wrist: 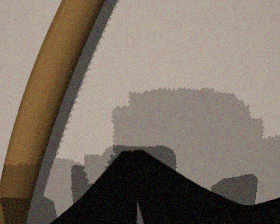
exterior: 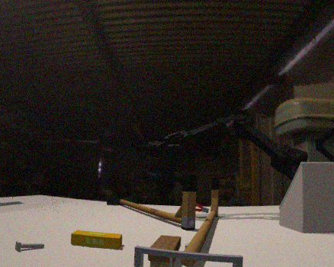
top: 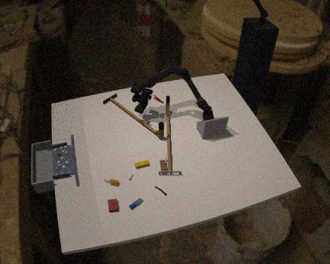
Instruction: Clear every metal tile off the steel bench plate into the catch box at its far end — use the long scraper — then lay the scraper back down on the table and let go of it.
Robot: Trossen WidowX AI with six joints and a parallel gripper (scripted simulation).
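The long scraper lies 60 mm ahead of my gripper tip and 10 mm above it. The rest, counted from my gripper tip: yellow block: 110 mm ahead, 450 mm to the left, 40 mm below; then long wooden scraper: 120 mm behind, 280 mm to the left, 10 mm above; then red-handled tool: 170 mm behind, 130 mm to the right, 40 mm below.
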